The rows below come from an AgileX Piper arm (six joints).
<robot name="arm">
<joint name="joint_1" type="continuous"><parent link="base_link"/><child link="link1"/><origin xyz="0 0 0.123" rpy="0 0 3.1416"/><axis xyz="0 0 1"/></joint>
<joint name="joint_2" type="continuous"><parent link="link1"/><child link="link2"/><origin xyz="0 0 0" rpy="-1.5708 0 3.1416"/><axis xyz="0 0 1"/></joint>
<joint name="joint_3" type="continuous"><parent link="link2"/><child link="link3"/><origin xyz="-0.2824 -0.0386 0" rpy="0 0 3.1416"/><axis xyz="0 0 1"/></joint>
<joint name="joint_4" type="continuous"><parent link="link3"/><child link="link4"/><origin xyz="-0.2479 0.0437 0" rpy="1.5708 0 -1.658"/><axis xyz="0 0 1"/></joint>
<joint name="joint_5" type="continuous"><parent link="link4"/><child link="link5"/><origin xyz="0 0 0" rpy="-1.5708 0 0"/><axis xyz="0 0 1"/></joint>
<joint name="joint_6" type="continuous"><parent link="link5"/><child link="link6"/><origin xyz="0 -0.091 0" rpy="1.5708 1.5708 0"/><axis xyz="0 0 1"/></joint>
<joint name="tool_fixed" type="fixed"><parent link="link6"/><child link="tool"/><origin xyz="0 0 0" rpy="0 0 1.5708"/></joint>
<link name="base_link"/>
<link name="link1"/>
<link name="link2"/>
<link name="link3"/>
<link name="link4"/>
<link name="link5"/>
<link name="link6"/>
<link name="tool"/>
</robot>
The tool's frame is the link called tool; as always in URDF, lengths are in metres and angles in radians. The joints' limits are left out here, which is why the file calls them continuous.
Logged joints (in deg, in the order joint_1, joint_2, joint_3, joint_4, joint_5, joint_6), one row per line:
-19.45, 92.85, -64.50, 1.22, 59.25, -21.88
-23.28, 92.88, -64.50, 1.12, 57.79, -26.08
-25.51, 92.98, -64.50, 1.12, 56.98, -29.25
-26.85, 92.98, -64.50, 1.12, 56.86, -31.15
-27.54, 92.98, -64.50, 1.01, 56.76, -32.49
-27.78, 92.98, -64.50, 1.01, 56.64, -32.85
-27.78, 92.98, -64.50, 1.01, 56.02, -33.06
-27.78, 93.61, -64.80, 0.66, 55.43, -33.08
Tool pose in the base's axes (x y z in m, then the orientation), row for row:
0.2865, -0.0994, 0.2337, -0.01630, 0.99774, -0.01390, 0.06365
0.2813, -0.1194, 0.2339, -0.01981, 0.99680, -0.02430, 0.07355
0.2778, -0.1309, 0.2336, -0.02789, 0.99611, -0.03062, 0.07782
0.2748, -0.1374, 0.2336, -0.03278, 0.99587, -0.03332, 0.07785
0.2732, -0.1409, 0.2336, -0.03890, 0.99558, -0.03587, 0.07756
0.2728, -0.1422, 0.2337, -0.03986, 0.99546, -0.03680, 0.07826
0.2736, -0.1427, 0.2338, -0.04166, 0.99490, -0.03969, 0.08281
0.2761, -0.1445, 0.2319, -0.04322, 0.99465, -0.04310, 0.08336
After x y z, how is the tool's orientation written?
As a quaternion, x y z w.
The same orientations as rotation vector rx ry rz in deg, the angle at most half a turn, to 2 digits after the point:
-2.82, 172.66, -2.41
-3.41, 171.48, -4.18
-4.79, 170.93, -5.25
-5.62, 170.88, -5.72
-6.68, 170.86, -6.16
-6.84, 170.77, -6.31
-7.13, 170.22, -6.79
-7.39, 170.12, -7.37

